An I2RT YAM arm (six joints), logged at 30 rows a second.
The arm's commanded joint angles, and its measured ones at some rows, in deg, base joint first. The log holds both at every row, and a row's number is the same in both.
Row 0, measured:
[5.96 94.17 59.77 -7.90 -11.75 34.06]
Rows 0 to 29, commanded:
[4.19 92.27 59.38 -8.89 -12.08 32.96]
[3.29 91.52 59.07 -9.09 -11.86 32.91]
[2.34 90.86 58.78 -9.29 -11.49 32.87]
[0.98 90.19 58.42 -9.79 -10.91 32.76]
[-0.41 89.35 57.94 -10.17 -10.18 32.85]
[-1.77 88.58 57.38 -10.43 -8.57 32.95]
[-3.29 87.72 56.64 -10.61 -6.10 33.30]
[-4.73 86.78 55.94 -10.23 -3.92 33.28]
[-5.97 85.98 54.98 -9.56 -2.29 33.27]
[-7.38 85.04 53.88 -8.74 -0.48 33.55]
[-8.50 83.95 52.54 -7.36 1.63 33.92]
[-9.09 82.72 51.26 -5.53 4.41 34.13]
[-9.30 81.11 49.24 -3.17 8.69 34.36]
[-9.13 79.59 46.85 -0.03 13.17 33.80]
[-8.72 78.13 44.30 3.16 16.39 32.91]
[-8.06 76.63 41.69 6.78 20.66 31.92]
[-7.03 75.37 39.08 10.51 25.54 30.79]
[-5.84 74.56 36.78 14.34 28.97 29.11]
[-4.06 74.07 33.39 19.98 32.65 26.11]
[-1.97 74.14 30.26 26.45 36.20 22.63]
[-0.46 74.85 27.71 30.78 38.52 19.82]
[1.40 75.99 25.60 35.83 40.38 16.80]
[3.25 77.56 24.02 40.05 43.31 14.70]
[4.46 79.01 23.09 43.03 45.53 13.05]
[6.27 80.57 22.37 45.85 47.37 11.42]
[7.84 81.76 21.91 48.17 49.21 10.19]
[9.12 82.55 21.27 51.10 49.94 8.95]
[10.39 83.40 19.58 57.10 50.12 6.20]
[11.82 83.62 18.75 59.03 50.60 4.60]
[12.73 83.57 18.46 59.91 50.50 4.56]
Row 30, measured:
[11.03 83.11 19.44 45.32 44.84 11.14]
